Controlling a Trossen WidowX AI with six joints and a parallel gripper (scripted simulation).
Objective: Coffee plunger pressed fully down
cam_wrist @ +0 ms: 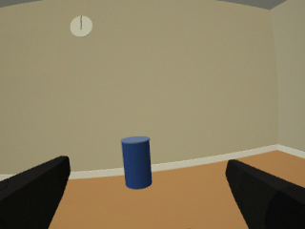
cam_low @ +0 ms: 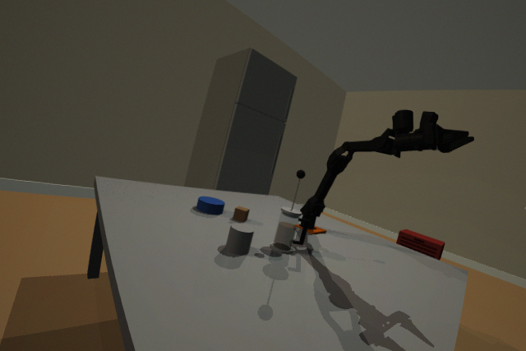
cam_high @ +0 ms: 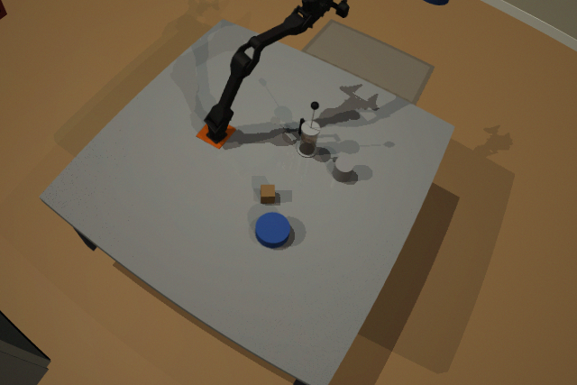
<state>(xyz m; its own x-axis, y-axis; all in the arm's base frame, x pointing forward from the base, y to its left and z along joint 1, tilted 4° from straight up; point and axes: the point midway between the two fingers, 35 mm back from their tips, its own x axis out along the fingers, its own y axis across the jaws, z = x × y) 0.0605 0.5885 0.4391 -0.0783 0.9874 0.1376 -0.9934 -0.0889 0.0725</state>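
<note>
Right now the coffee press is 390 mm to the right of my gripper tip, 350 mm below it and 210 mm ahead of it. Round my gripper tip: blue disc 760 mm to the right, 460 mm below, 380 mm ahead.
</note>
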